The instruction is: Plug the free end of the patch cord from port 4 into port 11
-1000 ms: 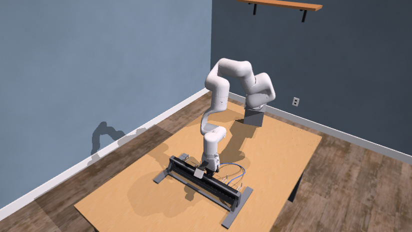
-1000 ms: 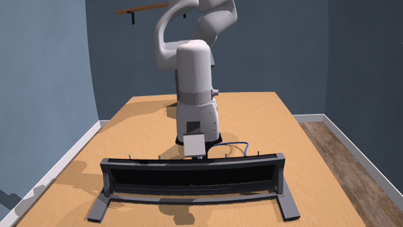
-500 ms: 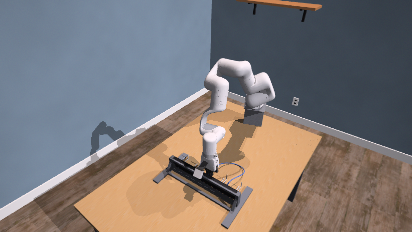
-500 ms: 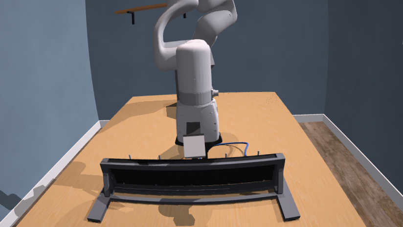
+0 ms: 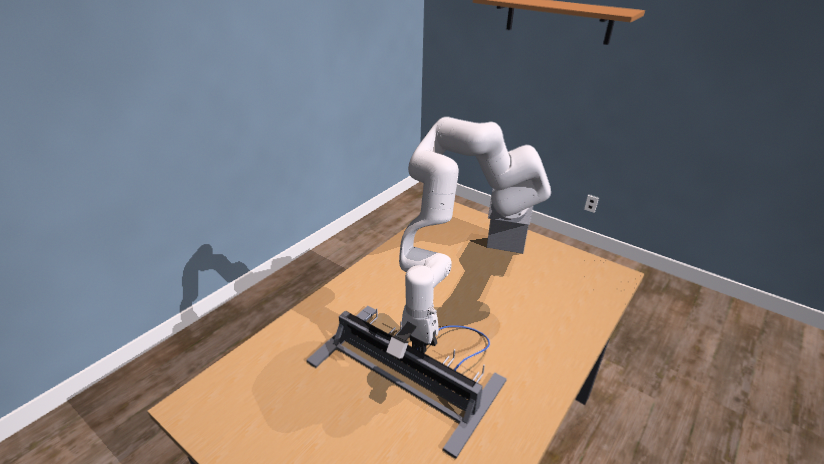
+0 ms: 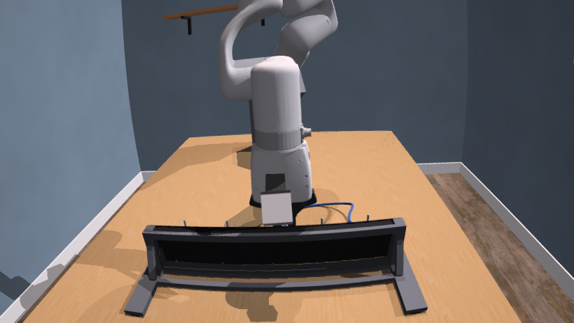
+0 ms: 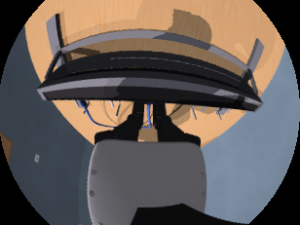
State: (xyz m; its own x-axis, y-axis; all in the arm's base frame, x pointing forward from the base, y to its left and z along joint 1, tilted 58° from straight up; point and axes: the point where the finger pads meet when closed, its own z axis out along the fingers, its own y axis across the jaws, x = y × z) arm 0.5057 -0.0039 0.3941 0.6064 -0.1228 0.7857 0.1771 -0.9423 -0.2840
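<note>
Right now my hand is 2 cm short of the plug and 1 cm above it.
</note>
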